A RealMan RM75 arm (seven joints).
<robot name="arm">
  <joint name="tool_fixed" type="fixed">
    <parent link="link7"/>
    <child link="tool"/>
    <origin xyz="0 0 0" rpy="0 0 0"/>
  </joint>
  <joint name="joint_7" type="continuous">
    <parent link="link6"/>
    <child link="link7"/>
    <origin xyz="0 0 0.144" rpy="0 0 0"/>
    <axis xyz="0 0 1"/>
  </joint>
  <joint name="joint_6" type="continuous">
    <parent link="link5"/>
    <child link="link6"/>
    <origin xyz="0 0 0" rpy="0 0 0"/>
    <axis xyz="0 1 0"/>
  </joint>
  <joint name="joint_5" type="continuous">
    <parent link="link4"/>
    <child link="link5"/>
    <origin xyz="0 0 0.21" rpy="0 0 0"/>
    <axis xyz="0 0 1"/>
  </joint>
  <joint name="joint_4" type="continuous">
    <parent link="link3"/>
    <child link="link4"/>
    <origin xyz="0 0 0" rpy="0 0 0"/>
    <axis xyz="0 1 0"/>
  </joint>
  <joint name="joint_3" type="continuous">
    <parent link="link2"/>
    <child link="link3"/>
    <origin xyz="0 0 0.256" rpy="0 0 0"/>
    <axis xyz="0 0 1"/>
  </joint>
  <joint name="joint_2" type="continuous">
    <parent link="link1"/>
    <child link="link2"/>
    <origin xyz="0 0 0" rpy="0 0 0"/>
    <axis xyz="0 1 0"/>
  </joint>
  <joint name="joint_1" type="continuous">
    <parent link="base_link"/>
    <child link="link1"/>
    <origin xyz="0 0 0.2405" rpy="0 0 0"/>
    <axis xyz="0 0 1"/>
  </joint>
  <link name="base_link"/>
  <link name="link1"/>
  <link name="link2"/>
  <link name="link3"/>
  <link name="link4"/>
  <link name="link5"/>
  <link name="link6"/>
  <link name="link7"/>
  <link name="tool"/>
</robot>
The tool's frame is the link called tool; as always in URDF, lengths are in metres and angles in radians. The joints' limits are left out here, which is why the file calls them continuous.
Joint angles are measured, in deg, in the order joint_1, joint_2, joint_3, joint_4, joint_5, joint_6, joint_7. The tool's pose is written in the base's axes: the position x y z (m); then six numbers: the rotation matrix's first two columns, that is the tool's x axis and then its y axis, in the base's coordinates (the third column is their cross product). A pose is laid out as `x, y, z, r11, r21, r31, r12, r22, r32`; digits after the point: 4 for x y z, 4 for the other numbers.
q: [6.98, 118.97, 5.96, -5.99, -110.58, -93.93, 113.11]
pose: 0.3758, 0.1838, 0.0042, -0.6720, -0.3386, -0.6586, -0.6902, -0.0359, 0.7227
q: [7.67, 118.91, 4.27, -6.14, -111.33, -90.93, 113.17]
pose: 0.3784, 0.1882, -0.0031, -0.6616, -0.3646, -0.6552, -0.7076, 0.0143, 0.7065
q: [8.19, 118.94, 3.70, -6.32, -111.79, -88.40, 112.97]
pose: 0.3818, 0.1916, -0.0074, -0.6539, -0.3700, -0.6600, -0.7233, 0.0498, 0.6887
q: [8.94, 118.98, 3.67, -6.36, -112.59, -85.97, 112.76]
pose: 0.3842, 0.1964, -0.0116, -0.6465, -0.3759, -0.6639, -0.7364, 0.0799, 0.6718
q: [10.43, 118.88, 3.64, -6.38, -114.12, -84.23, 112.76]
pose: 0.3824, 0.2052, -0.0158, -0.6305, -0.4047, -0.6623, -0.7493, 0.0947, 0.6554
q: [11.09, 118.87, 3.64, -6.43, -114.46, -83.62, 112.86]
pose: 0.3813, 0.2094, -0.0168, -0.6257, -0.4128, -0.6618, -0.7528, 0.0974, 0.6510
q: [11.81, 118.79, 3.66, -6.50, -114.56, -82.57, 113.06]
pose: 0.3816, 0.2144, -0.0171, -0.6226, -0.4147, -0.6637, -0.7572, 0.1049, 0.6447
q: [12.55, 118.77, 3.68, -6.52, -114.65, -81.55, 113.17]
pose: 0.3813, 0.2194, -0.0179, -0.6192, -0.4171, -0.6653, -0.7612, 0.1110, 0.6389
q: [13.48, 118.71, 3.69, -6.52, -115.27, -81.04, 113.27]
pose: 0.3788, 0.2250, -0.0192, -0.6106, -0.4324, -0.6635, -0.7660, 0.1096, 0.6334
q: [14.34, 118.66, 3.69, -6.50, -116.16, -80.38, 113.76]
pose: 0.3766, 0.2299, -0.0213, -0.6063, -0.4492, -0.6562, -0.7677, 0.1155, 0.6303
